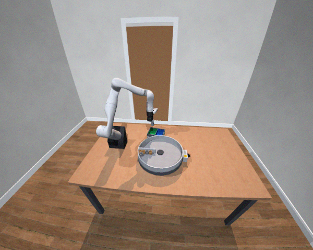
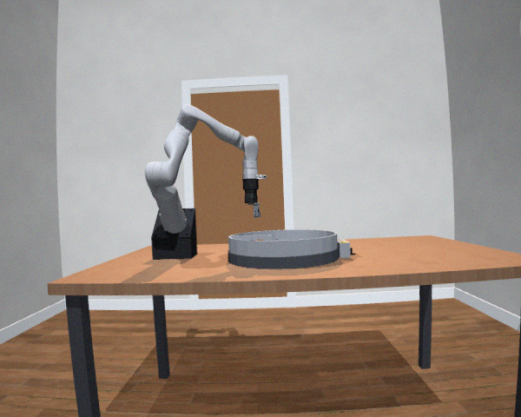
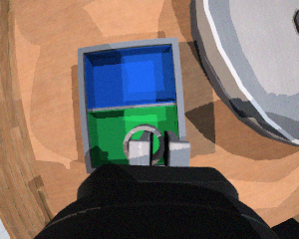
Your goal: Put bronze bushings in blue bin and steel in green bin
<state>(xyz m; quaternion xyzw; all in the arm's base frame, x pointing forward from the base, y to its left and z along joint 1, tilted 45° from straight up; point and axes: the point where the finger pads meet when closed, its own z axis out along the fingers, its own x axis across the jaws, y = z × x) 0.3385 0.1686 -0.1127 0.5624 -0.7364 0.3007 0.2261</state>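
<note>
Now: hand 40 mm short of the blue bin, 30 mm to the right of it and 150 mm above it. From my hand the other things lie so: grey turntable (110 mm ahead, 300 mm to the right, 120 mm below).
</note>
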